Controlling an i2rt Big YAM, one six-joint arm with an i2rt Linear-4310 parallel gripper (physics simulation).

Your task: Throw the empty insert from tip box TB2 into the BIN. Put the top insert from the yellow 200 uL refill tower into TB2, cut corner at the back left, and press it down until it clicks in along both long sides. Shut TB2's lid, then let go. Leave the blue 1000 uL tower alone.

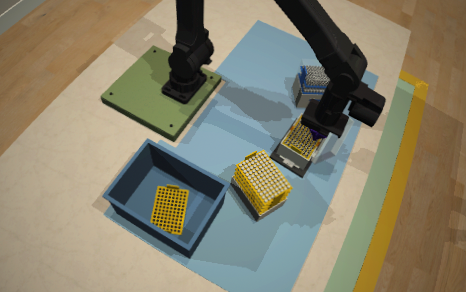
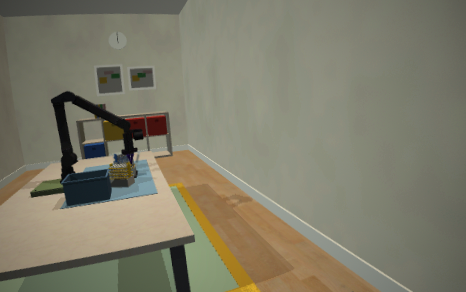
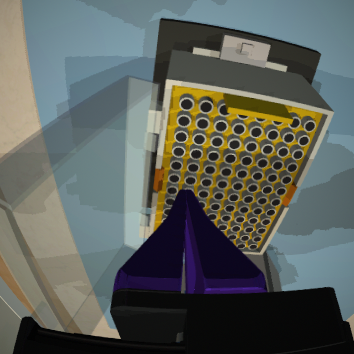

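Tip box TB2 (image 1: 295, 160) (image 3: 240, 75) stands with its clear lid (image 3: 137, 165) open on the hinge side. A yellow insert full of tips (image 1: 299, 142) (image 3: 242, 146) lies inside its rim; whether both long sides are clicked in cannot be told. My gripper (image 1: 316, 136) (image 3: 184, 197) is shut and empty, its purple fingertips over the insert towards the lid side; contact is unclear. The empty yellow insert (image 1: 170, 210) lies in the blue BIN (image 1: 135, 195) (image 2: 87, 190). The yellow refill tower (image 1: 262, 180) (image 2: 121, 172) stands between the BIN and TB2.
The blue 1000 uL tower (image 1: 314, 80) stands behind TB2, partly hidden by my arm. The green base plate (image 1: 142, 100) is at the left behind the BIN. The towers and TB2 stand on the blue mat (image 1: 235, 260).
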